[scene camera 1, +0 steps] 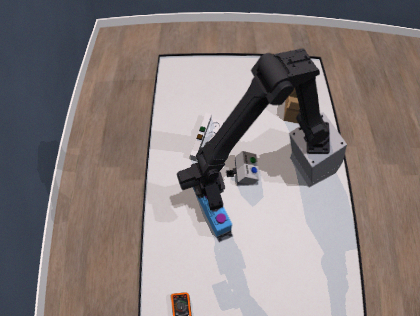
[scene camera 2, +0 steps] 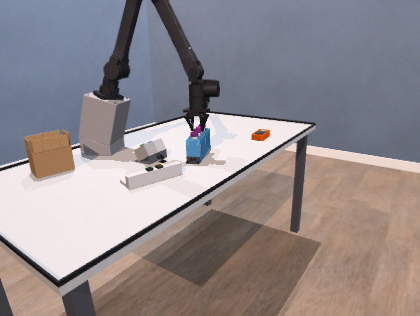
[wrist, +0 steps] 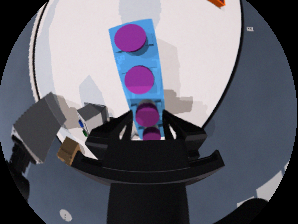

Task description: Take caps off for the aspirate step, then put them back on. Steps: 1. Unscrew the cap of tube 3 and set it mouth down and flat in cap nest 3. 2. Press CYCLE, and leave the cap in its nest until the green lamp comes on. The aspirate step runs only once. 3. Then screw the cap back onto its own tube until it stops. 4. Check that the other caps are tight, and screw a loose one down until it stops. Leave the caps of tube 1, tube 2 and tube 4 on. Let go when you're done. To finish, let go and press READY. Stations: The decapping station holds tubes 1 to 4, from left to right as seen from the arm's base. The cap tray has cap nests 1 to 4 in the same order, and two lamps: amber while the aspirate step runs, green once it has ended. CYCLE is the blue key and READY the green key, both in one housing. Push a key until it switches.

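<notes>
Gripper (wrist: pixel 147 113) visible. Cardboard box (scene camera 2: pixel 52 154) visible too.
</notes>
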